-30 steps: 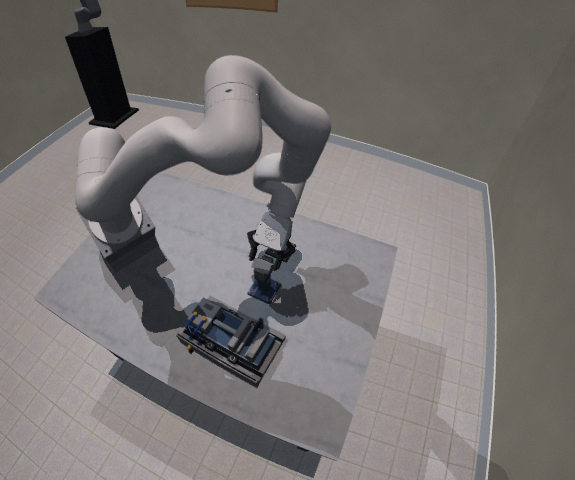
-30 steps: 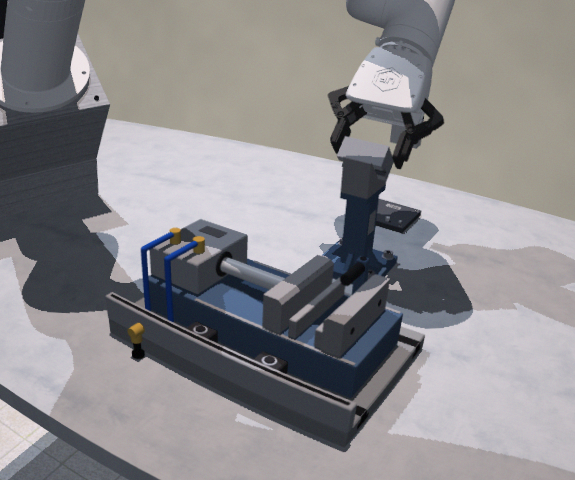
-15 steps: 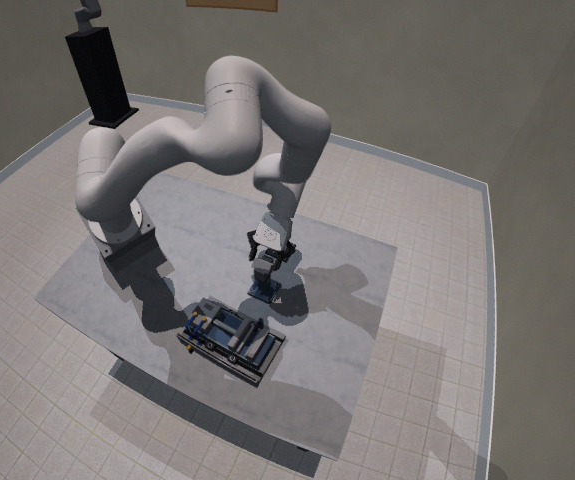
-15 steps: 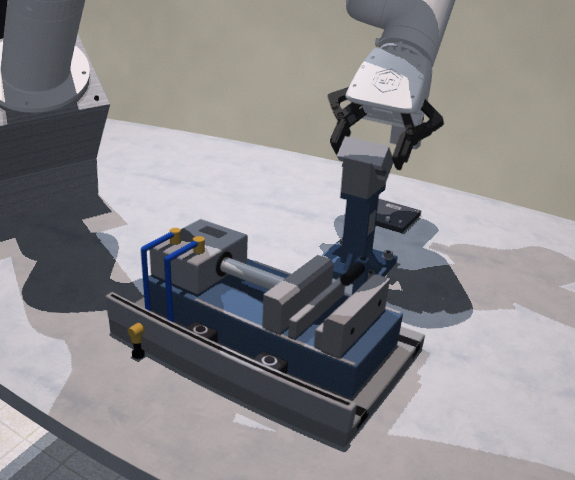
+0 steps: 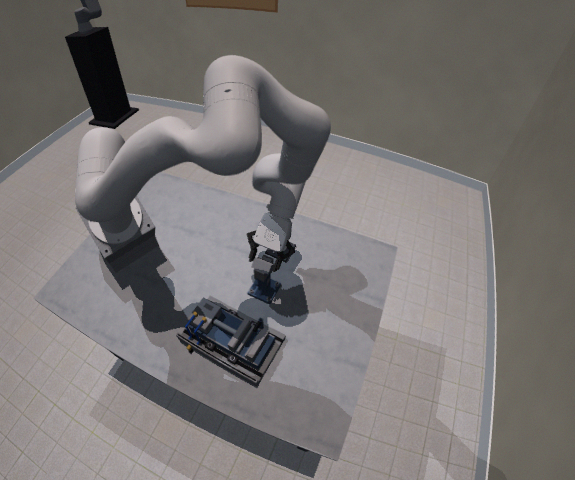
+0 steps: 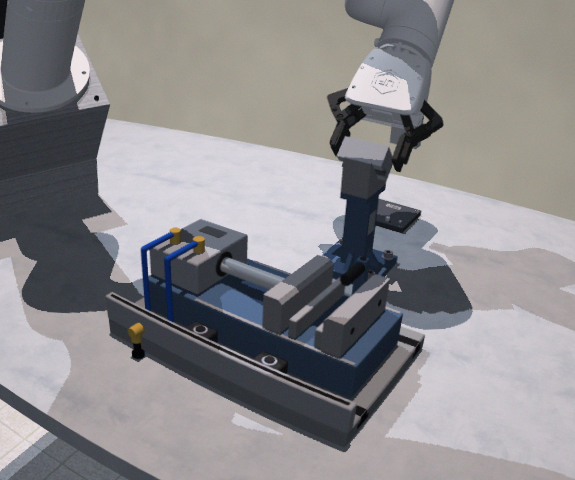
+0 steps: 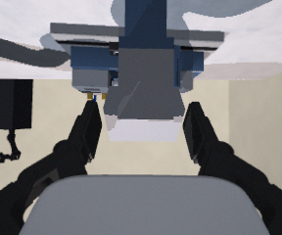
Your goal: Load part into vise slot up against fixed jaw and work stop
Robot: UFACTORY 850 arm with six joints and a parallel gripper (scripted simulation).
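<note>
My gripper is now 10 mm to the left of the part and 10 mm above it. The rest, counted from my hand: black work stop: 180 mm to the right, 70 mm below, 50 mm ahead; then cylinder rod: 220 mm to the right, 90 mm below, 50 mm behind; then blue post: 110 mm below.
</note>
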